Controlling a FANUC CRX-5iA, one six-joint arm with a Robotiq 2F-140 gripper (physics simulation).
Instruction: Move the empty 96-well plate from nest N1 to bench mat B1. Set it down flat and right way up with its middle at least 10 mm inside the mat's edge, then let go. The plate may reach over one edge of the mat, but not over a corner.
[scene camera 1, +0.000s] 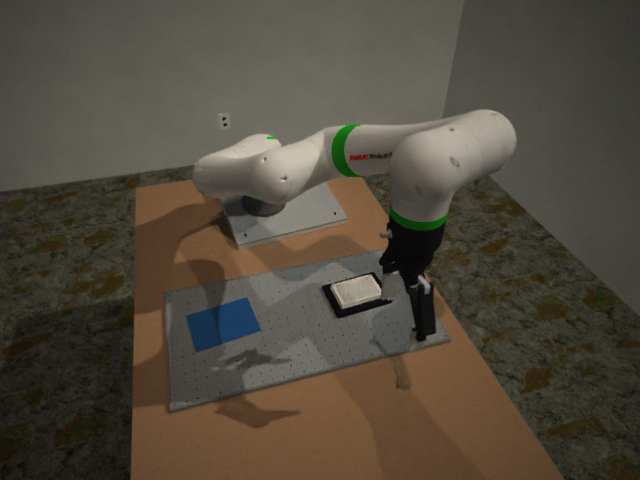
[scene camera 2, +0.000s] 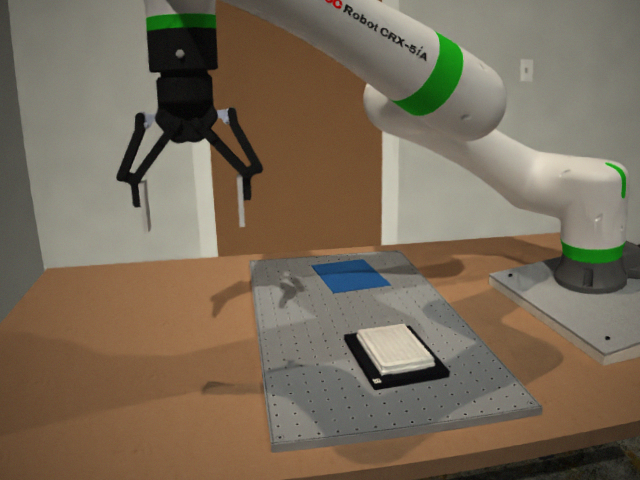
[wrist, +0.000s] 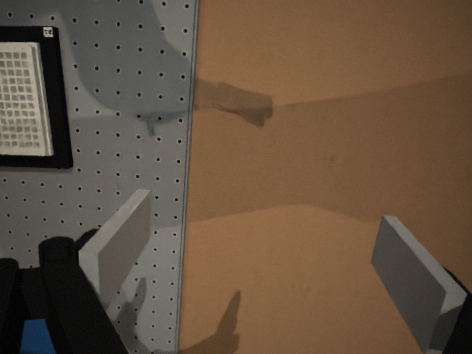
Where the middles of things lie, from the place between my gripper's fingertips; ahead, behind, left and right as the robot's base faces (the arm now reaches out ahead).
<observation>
I see my gripper 29 cm past the white 96-well plate (scene camera 2: 393, 349), 5 cm to the right of it and 21 cm above it. Also, from my hand: black nest N1 (scene camera 2: 364, 361): 29 cm behind, 5 cm to the left, 22 cm below; then blue bench mat B1 (scene camera 1: 233, 320): 33 cm behind, 32 cm to the right, 23 cm below.
</observation>
